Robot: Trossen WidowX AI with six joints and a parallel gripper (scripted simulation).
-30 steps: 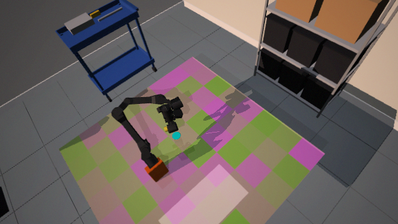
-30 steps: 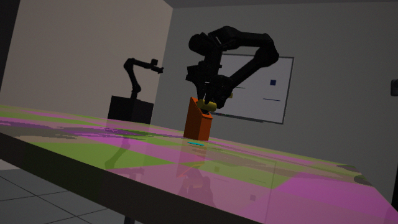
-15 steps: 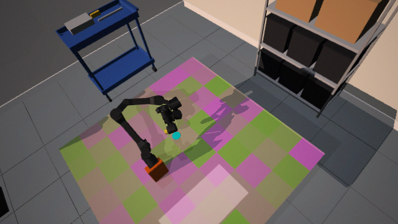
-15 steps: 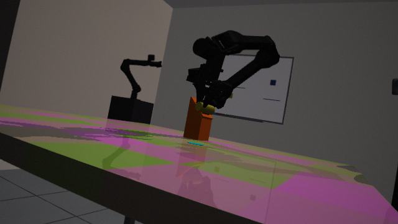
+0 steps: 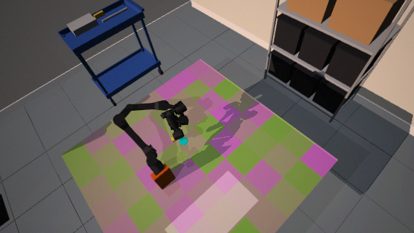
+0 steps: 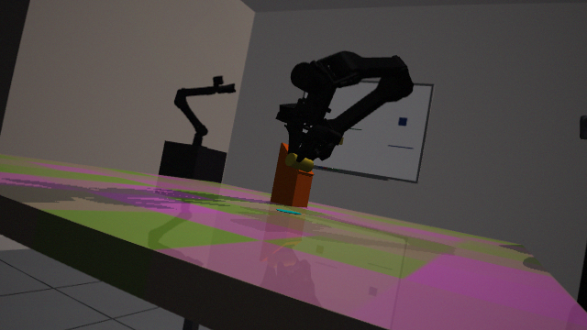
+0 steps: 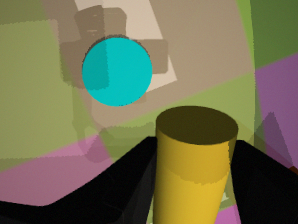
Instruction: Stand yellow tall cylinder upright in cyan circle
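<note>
The cyan circle is 2 cm ahead of my gripper tip, 2 cm to the left of it and 12 cm below it. Round my gripper tip: yellow cylinder: 2 cm behind, 1 cm to the left.
</note>
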